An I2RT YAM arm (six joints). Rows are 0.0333 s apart.
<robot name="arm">
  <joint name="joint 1" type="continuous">
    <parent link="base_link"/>
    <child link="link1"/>
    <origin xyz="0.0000 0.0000 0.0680"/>
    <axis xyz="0 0 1"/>
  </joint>
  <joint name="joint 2" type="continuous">
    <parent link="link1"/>
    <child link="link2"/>
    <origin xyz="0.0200 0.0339 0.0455" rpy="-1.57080 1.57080 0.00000"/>
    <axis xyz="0 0 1"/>
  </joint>
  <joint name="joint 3" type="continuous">
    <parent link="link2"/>
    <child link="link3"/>
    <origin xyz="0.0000 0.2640 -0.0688" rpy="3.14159 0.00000 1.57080"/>
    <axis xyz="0 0 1"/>
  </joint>
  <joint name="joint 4" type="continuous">
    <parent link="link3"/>
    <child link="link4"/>
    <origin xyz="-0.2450 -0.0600 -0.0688" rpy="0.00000 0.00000 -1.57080"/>
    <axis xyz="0 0 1"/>
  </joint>
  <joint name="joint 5" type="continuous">
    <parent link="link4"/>
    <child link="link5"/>
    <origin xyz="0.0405 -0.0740 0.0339" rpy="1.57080 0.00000 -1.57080"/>
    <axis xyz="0 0 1"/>
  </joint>
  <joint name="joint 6" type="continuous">
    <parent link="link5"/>
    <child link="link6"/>
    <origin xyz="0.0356 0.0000 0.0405" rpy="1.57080 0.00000 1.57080"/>
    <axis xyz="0 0 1"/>
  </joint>
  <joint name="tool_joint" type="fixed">
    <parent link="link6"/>
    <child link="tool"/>
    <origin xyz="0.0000 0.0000 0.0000" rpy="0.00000 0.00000 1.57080"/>
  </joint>
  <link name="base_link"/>
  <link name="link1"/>
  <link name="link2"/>
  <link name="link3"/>
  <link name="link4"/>
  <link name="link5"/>
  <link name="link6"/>
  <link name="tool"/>
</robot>
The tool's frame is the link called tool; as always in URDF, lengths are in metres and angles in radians. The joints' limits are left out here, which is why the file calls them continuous.
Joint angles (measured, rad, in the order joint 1, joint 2, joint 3, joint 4, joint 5, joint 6), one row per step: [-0.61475, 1.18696, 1.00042, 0.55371, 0.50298, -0.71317]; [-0.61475, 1.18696, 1.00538, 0.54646, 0.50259, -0.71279]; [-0.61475, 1.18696, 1.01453, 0.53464, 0.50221, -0.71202]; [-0.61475, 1.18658, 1.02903, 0.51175, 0.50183, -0.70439]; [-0.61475, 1.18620, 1.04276, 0.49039, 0.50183, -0.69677]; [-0.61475, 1.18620, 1.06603, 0.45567, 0.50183, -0.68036]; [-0.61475, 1.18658, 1.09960, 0.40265, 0.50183, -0.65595]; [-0.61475, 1.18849, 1.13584, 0.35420, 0.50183, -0.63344]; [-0.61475, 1.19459, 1.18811, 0.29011, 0.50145, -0.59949]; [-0.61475, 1.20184, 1.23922, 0.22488, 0.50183, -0.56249]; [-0.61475, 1.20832, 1.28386, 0.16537, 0.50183, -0.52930]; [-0.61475, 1.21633, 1.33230, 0.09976, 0.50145, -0.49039]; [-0.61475, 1.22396, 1.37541, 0.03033, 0.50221, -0.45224]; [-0.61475, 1.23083, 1.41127, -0.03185, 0.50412, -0.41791]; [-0.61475, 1.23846, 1.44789, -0.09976, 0.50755, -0.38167]
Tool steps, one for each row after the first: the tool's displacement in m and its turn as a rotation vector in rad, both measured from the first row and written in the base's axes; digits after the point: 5 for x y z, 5 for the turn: [0.00003, 0.00000, 0.00103, 0.00136, 0.00162, 0.00048]; [0.00000, 0.00003, 0.00307, 0.00309, 0.00321, 0.00108]; [-0.00005, 0.00008, 0.00599, 0.01059, 0.00322, 0.00379]; [-0.00018, 0.00017, 0.00878, 0.01778, 0.00253, 0.00610]; [-0.00037, 0.00030, 0.01348, 0.03089, -0.00238, 0.01098]; [-0.00068, 0.00052, 0.01983, 0.05209, -0.00748, 0.01787]; [-0.00112, 0.00084, 0.02714, 0.06930, -0.01563, 0.02402]; [-0.00143, 0.00107, 0.03732, 0.09330, -0.03068, 0.03330]; [-0.00178, 0.00130, 0.04655, 0.12085, -0.04590, 0.04196]; [-0.00232, 0.00168, 0.05419, 0.14689, -0.05787, 0.04932]; [-0.00294, 0.00214, 0.06198, 0.17759, -0.07186, 0.05754]; [-0.00352, 0.00251, 0.06750, 0.21351, -0.07865, 0.06268]; [-0.00407, 0.00283, 0.07138, 0.24758, -0.08312, 0.06482]; [-0.00472, 0.00315, 0.07461, 0.28590, -0.08528, 0.06406]
